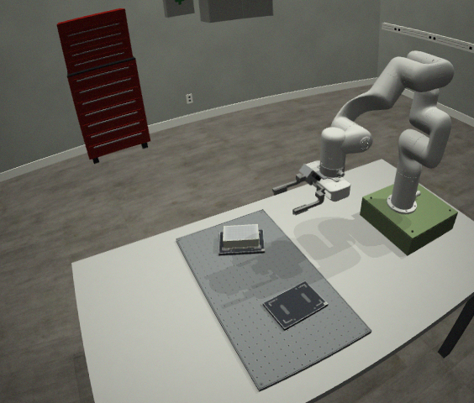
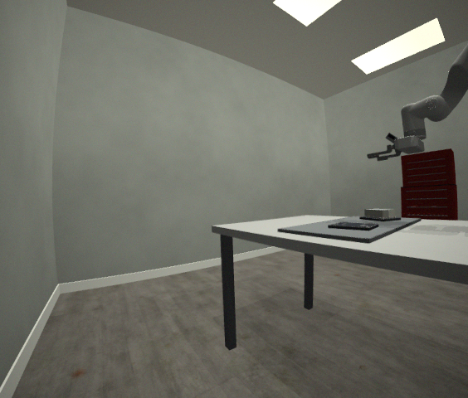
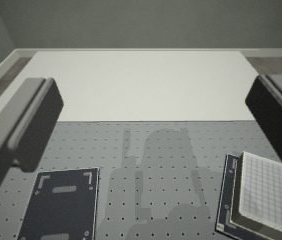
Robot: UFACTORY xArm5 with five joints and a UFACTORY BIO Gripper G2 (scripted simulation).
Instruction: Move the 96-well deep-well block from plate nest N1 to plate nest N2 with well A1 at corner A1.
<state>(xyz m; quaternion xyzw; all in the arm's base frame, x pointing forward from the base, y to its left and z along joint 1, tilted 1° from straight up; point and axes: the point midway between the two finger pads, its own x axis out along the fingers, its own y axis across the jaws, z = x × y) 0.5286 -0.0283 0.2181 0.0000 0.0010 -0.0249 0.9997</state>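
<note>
Now: hand 260 mm above the white 96-well deep-well block, 210 mm to the left of it and 70 mm short of it.
</note>
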